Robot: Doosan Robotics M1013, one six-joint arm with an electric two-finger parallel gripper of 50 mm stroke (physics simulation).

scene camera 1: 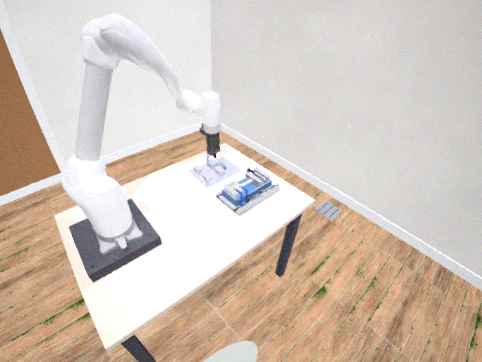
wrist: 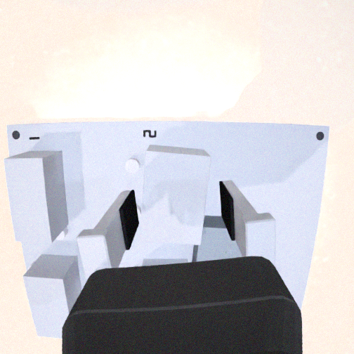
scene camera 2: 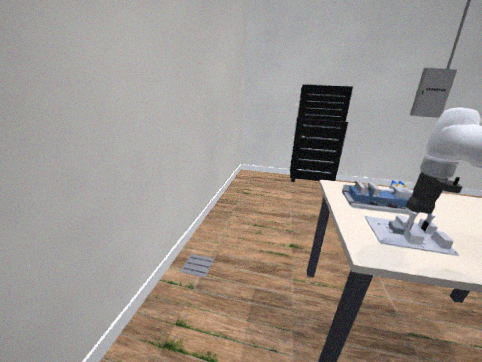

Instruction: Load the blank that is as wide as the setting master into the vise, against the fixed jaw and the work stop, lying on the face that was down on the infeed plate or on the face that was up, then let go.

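My gripper is open, low over the infeed plate. In the wrist view its fingers stand on either side of a pale grey block, with a gap on each side. Another pale block stands at the plate's left back and a further one at its left front. A darker grey-blue block lies beside the middle block, partly hidden by the gripper body. The blue vise has grey jaws. I cannot tell which piece is the setting master.
A white peg stands on the plate left of the middle block. Blue and yellow marked parts sit at one end of the vise. The vise stands beside the infeed plate on the table. The robot's dark base is at the table's other end.
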